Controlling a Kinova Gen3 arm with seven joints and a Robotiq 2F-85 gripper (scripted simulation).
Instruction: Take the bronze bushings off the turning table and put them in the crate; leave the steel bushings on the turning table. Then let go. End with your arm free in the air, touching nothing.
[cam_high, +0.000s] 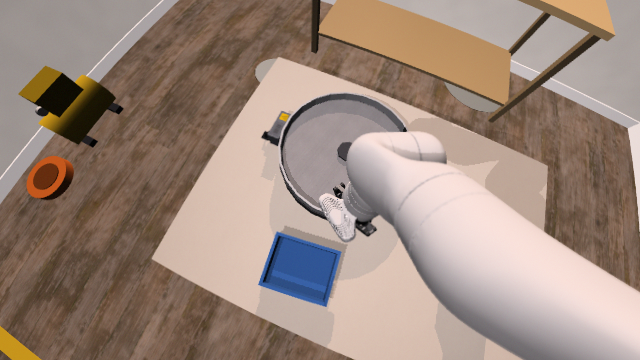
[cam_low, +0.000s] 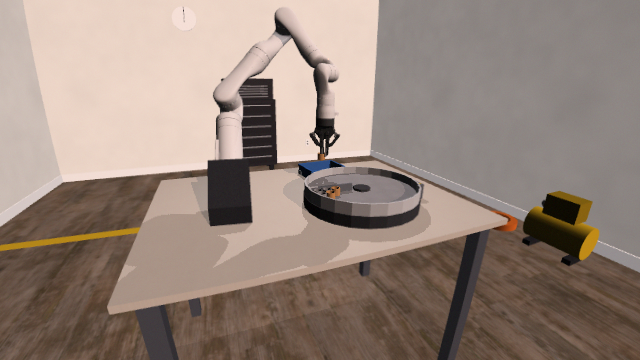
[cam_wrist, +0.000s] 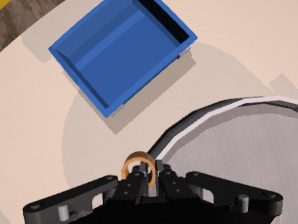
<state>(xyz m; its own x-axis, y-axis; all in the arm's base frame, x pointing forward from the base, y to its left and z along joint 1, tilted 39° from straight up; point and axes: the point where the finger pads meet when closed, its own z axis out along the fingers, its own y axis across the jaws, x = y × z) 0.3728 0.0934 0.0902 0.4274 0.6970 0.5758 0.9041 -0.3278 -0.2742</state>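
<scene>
Now: the blue crate 40 mm ahead of my hand, 170 mm to the left of it and 130 mm below it. The rest, counted from my hand: grey turning table 90 mm ahead, 200 mm to the right, 100 mm below.
</scene>
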